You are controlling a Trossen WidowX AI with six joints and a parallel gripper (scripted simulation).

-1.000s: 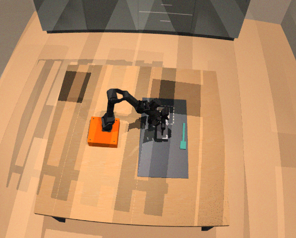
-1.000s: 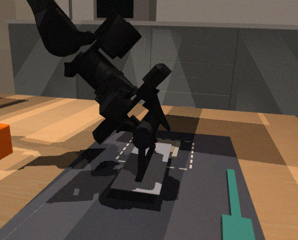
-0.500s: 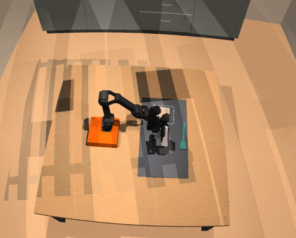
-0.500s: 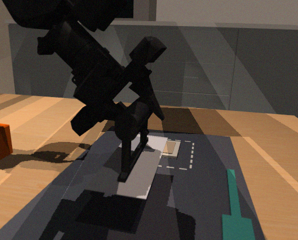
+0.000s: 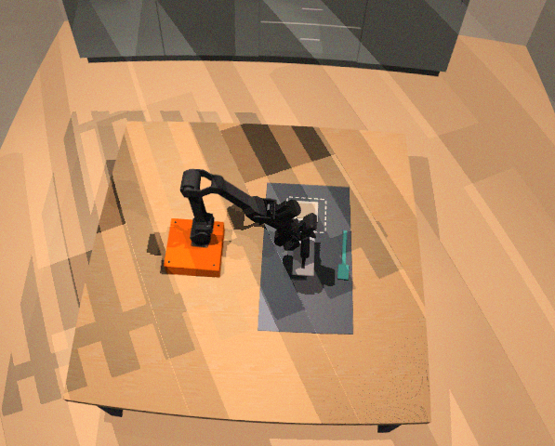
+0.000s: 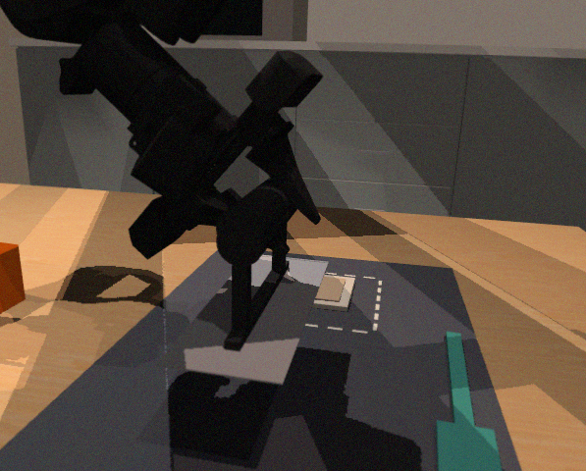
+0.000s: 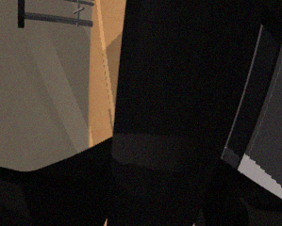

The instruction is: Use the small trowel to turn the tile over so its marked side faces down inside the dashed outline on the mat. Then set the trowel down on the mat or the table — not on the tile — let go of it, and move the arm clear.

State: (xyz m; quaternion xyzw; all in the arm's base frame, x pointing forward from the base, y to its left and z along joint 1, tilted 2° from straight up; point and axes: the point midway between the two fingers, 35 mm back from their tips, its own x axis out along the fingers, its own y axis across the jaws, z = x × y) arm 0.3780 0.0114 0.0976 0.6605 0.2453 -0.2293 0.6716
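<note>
The grey mat is 1 cm behind my gripper tip, 1 cm to the left of it and 15 cm below it. From my gripper tip the other things lie so: teal flat tool: 13 cm ahead, 1 cm to the right, 12 cm below; tile: 2 cm behind, 19 cm to the left, 12 cm below.
</note>
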